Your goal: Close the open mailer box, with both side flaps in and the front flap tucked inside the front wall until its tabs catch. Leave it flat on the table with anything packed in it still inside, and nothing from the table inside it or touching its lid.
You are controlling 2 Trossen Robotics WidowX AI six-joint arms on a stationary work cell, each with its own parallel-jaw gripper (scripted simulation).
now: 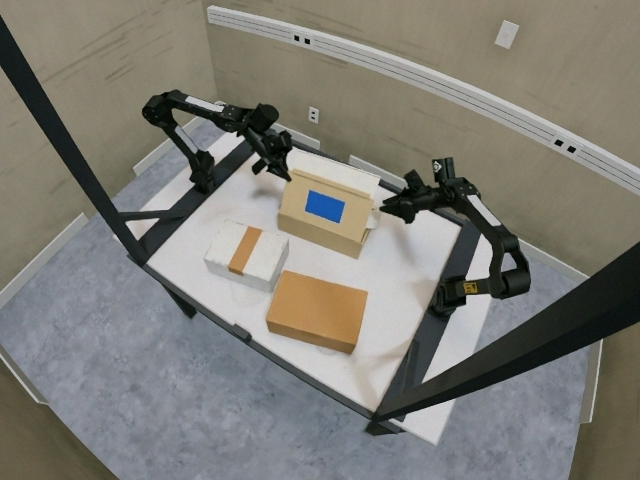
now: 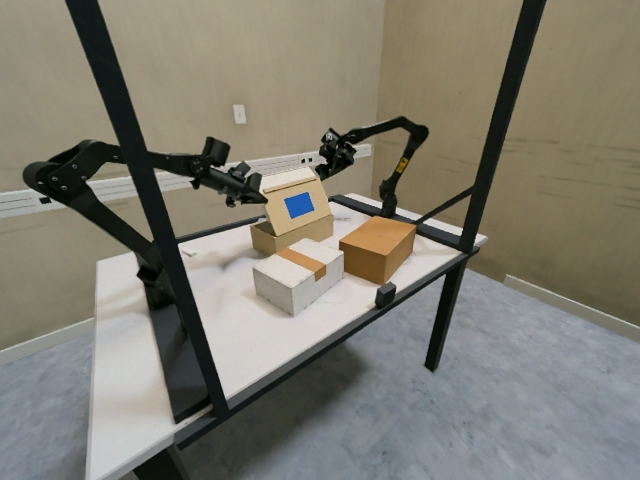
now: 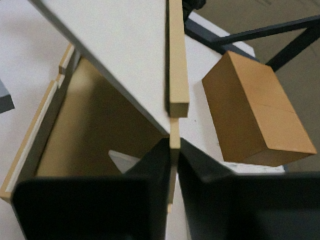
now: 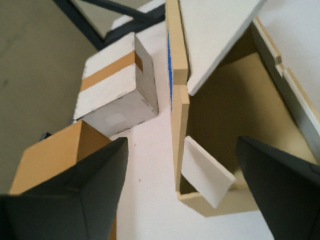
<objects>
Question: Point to a white box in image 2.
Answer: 292,279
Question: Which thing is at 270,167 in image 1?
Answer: My left gripper.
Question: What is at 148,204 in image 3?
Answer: My left gripper.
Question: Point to a white box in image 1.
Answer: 251,256
</objects>
